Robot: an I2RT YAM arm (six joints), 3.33 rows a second.
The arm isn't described. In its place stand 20 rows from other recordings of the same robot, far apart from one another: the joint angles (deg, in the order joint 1, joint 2, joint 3, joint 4, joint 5, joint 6), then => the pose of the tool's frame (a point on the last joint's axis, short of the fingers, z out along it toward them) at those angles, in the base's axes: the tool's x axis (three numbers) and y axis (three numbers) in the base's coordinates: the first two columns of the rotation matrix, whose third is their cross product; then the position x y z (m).
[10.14, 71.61, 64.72, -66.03, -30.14, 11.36] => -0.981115 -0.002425 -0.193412 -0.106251 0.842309 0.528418 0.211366 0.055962 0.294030
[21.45, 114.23, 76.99, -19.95, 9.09, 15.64] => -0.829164 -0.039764 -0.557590 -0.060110 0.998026 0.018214 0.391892 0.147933 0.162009
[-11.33, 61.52, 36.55, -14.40, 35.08, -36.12] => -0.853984 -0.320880 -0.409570 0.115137 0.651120 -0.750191 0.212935 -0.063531 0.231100
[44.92, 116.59, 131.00, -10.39, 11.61, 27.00] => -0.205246 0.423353 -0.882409 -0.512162 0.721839 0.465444 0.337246 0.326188 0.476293
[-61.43, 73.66, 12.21, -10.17, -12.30, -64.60] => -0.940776 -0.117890 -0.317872 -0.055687 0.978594 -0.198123 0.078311 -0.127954 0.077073
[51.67, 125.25, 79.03, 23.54, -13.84, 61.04] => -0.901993 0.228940 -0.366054 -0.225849 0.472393 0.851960 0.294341 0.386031 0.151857
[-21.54, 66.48, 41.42, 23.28, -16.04, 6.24] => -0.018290 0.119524 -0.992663 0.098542 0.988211 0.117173 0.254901 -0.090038 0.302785
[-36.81, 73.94, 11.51, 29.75, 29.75, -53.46] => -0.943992 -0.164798 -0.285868 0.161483 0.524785 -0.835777 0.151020 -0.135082 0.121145
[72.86, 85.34, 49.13, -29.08, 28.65, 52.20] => -0.780033 -0.176370 -0.600368 -0.266233 0.961825 0.063349 0.097552 0.258397 0.184703
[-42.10, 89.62, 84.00, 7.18, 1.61, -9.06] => -0.088864 -0.131851 -0.987278 0.685561 0.710961 -0.156655 0.279418 -0.253822 0.416197
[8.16, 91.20, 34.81, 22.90, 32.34, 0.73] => -0.542062 -0.066852 -0.837675 0.328627 0.900582 -0.284527 0.297600 0.023434 0.149185
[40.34, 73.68, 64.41, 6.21, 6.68, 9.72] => -0.133704 0.106450 -0.985288 -0.539562 0.826121 0.162472 0.236286 0.195236 0.380776
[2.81, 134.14, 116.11, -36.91, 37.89, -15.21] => -0.871223 -0.250062 -0.422422 0.088191 0.766792 -0.635808 0.514493 0.003363 0.200611
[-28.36, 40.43, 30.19, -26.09, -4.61, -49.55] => -0.655172 -0.508304 -0.558907 -0.126504 0.803172 -0.582161 0.141284 -0.073013 0.235338
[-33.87, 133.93, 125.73, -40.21, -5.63, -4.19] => -0.655909 0.352682 -0.667382 0.453841 0.890741 0.024678 0.439390 -0.290718 0.246231
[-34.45, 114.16, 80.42, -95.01, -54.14, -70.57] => -0.920934 -0.038180 -0.387845 -0.357092 0.481281 0.800533 0.268440 -0.149161 0.194215
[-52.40, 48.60, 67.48, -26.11, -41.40, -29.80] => -0.163056 -0.399246 -0.902228 0.130200 0.897761 -0.420800 0.114884 -0.110594 0.434907
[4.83, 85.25, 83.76, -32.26, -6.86, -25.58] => -0.420512 -0.465741 -0.778624 -0.403691 0.864606 -0.299149 0.333982 0.032489 0.369455
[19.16, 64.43, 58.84, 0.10, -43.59, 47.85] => -0.717540 0.319161 -0.619090 -0.527590 0.331244 0.782257 0.232874 0.106899 0.377948
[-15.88, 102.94, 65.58, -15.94, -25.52, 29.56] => -0.671155 0.653797 -0.349427 0.379823 0.708067 0.595294 0.363622 -0.087497 0.184727
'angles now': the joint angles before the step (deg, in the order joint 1, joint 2, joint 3, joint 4, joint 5, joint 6). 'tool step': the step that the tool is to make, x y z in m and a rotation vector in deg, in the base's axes. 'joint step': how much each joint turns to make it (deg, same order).
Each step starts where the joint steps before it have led.
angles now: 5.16 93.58 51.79 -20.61 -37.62 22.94
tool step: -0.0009 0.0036 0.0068 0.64 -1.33 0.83
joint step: 0.64 -1.11 0.20 0.13 -0.54 0.09
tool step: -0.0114 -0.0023 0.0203 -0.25 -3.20 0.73
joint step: -0.22 -5.10 -0.54 -2.27 0.01 -1.41
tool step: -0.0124 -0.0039 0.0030 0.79 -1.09 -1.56
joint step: -0.55 -3.71 -3.14 1.56 -0.04 1.55
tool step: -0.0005 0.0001 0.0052 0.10 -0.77 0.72
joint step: -0.01 -0.61 0.62 -0.93 -0.43 -0.76
